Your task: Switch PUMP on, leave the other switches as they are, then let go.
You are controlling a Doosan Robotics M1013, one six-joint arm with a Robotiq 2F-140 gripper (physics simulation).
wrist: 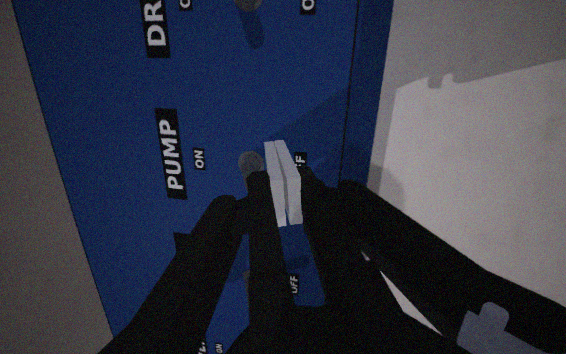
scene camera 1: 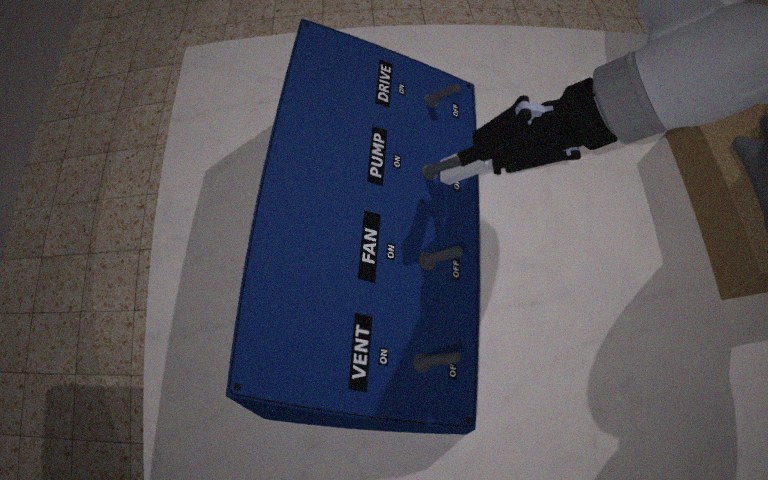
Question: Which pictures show my gripper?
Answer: The wrist view and scene camera 1: all of them.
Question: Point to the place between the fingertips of my gripper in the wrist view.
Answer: At 275,159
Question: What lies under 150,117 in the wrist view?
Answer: A blue switch panel.
